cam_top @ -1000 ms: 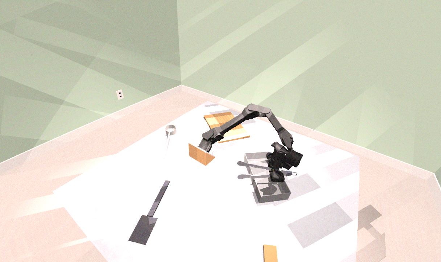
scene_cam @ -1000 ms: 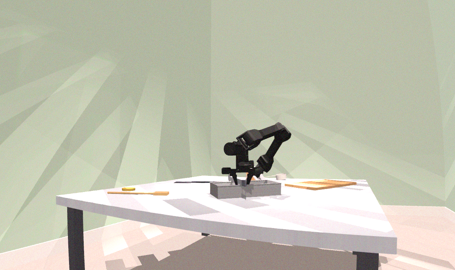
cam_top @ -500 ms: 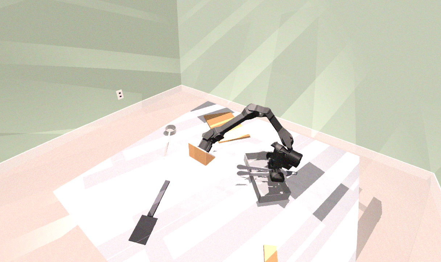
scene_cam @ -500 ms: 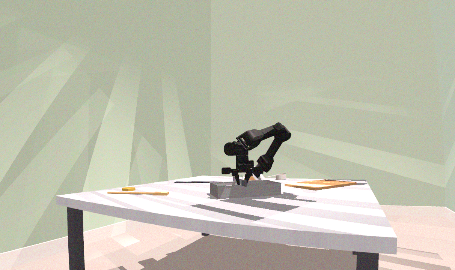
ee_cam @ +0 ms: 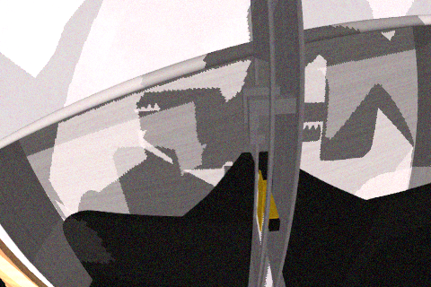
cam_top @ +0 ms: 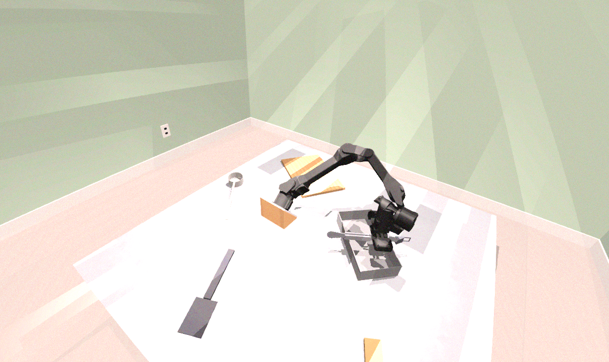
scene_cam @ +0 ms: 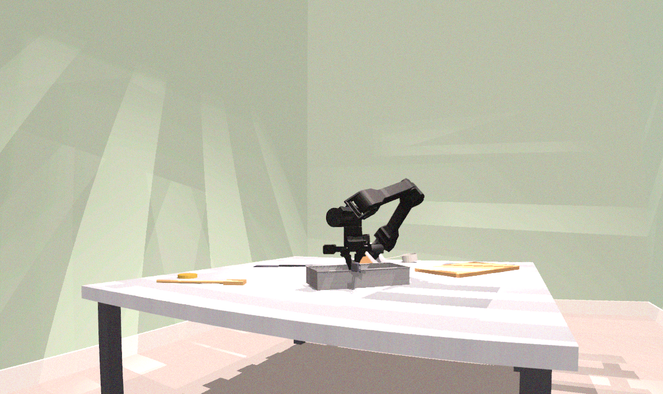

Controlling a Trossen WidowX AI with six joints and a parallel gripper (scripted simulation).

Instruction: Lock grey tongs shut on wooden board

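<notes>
My gripper tip is now 40 mm past the grey roasting tin. The rest, counted from my gripper tip: dark spatula 410 mm behind, 460 mm to the right, 30 mm below; then wooden board 460 mm behind, 340 mm to the left, 20 mm below.
</notes>
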